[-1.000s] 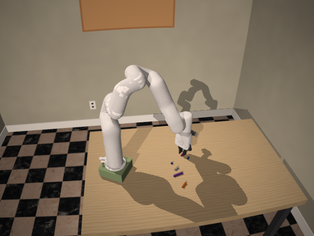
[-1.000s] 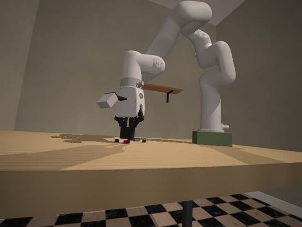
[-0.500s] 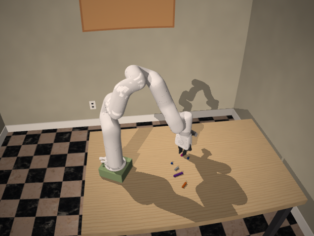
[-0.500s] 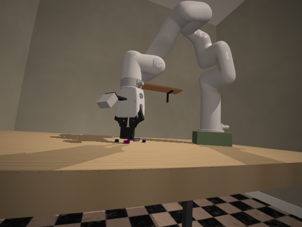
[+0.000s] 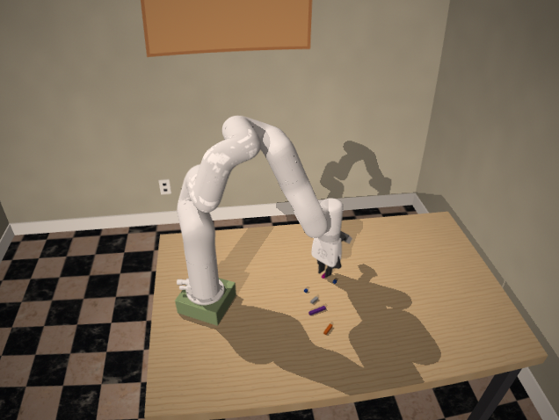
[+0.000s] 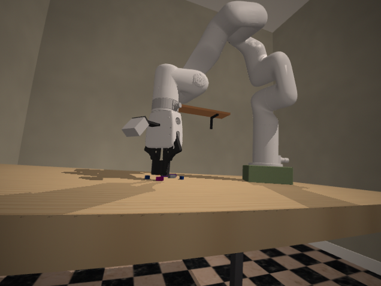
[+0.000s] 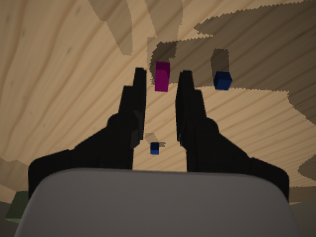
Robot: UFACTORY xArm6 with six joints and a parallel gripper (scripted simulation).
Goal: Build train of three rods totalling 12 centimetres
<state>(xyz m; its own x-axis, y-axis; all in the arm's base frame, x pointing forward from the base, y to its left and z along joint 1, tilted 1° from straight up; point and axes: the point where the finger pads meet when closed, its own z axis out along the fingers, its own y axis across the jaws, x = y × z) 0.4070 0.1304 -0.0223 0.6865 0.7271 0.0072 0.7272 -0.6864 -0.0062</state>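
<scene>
My hand is 30 mm above the magenta rod. From my hand the other things lie so: grey rod 120 mm to the right, 50 mm behind, 30 mm below; orange rod 250 mm to the right, 30 mm below, 10 mm behind; purple rod 170 mm to the right, 40 mm behind, 30 mm below.
</scene>
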